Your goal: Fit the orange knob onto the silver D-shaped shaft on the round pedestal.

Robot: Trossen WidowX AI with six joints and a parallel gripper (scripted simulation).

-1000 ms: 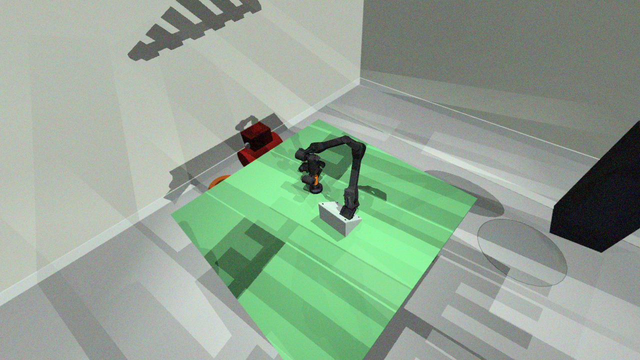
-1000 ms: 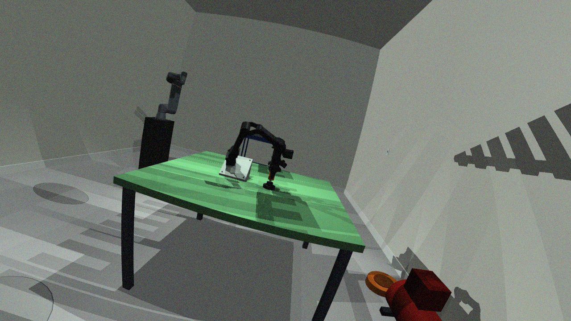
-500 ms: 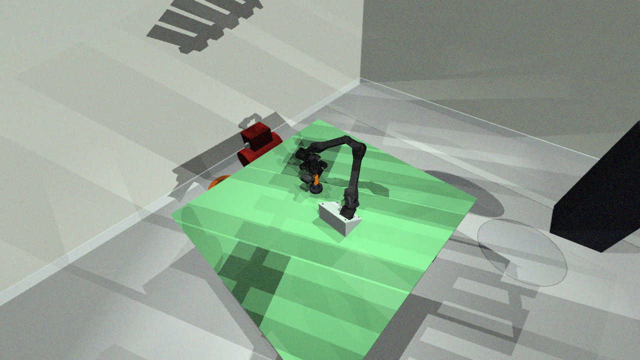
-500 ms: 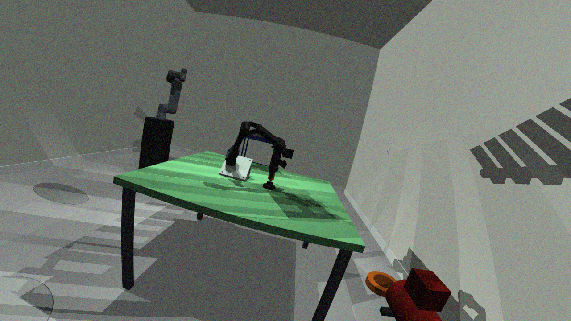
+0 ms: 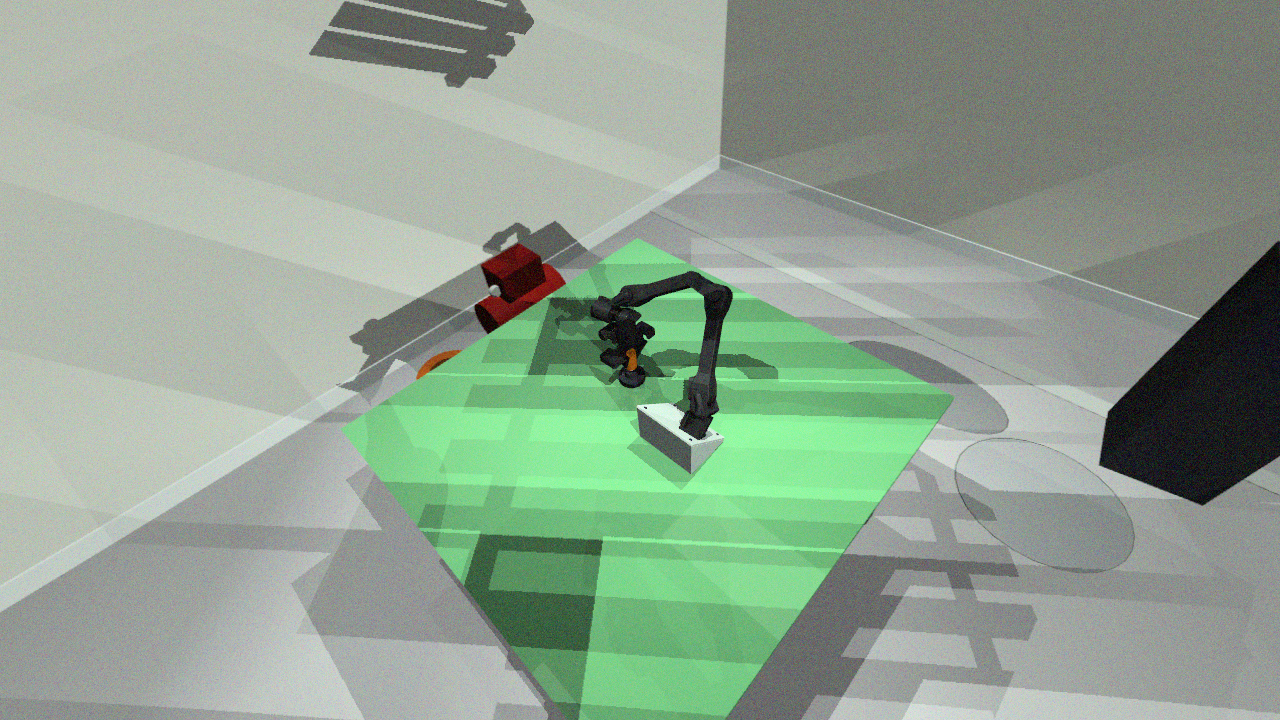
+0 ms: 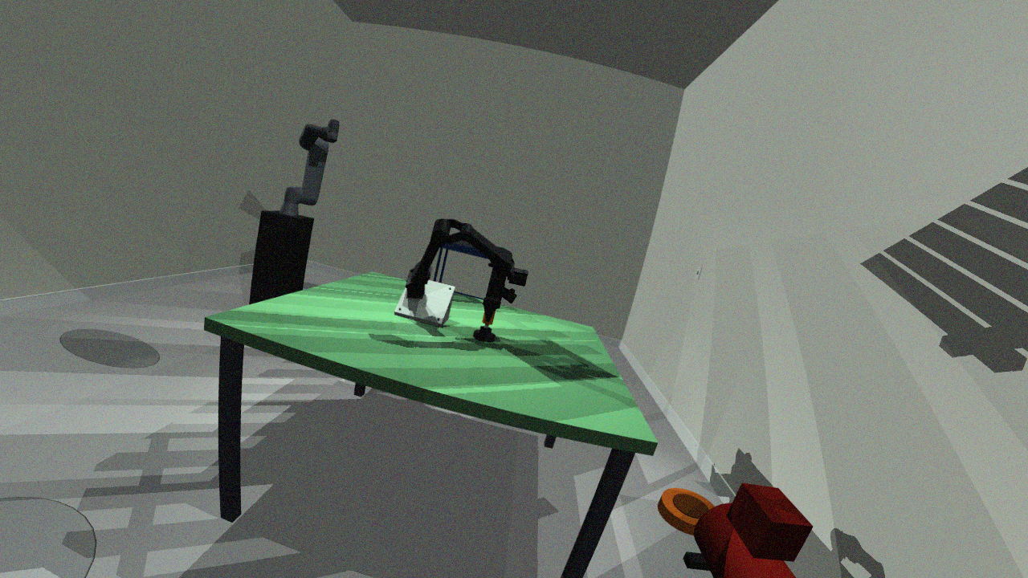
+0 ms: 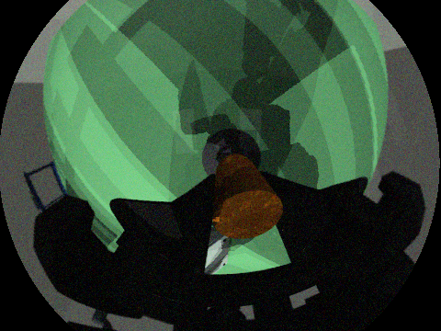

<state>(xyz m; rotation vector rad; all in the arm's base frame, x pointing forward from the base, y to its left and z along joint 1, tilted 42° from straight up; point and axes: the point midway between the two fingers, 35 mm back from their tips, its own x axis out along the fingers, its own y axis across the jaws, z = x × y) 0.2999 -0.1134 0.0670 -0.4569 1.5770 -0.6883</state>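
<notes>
My gripper tip is now 30 mm below the orange knob. Also, from my gripper tip: dark round pedestal (40 mm below).
</notes>
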